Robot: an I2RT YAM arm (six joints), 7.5 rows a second.
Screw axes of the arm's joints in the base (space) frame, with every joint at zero. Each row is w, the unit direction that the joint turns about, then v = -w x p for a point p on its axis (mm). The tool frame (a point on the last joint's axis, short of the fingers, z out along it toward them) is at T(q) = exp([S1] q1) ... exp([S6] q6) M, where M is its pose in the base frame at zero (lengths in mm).
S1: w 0 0 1 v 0 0 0
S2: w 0 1 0 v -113.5 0 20
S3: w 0 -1 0 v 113.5 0 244
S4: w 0 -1 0 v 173.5 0 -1
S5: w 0 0 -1 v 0 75 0
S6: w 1 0 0 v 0 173.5 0
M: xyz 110.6 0 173.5 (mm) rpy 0 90 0 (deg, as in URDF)
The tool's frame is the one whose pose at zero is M.
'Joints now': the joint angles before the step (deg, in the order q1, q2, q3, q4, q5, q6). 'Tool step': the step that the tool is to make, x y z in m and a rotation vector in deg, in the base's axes. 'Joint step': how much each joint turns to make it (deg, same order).
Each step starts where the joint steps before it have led.
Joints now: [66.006 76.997 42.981 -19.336 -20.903 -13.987]
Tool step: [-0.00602 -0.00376 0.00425 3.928 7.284 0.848]
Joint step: [-0.001 -2.107 -1.580 2.105 -7.033 4.837]
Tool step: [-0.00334 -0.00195 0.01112 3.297 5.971 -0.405]
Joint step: [-0.087 -2.199 -0.093 1.231 -4.929 5.442]
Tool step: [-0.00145 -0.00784 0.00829 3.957 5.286 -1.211]
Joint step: [-0.964 -3.422 -1.926 3.235 -4.393 5.786]
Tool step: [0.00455 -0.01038 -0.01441 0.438 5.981 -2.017]
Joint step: [-2.546 -0.715 -4.391 4.496 -4.127 4.857]
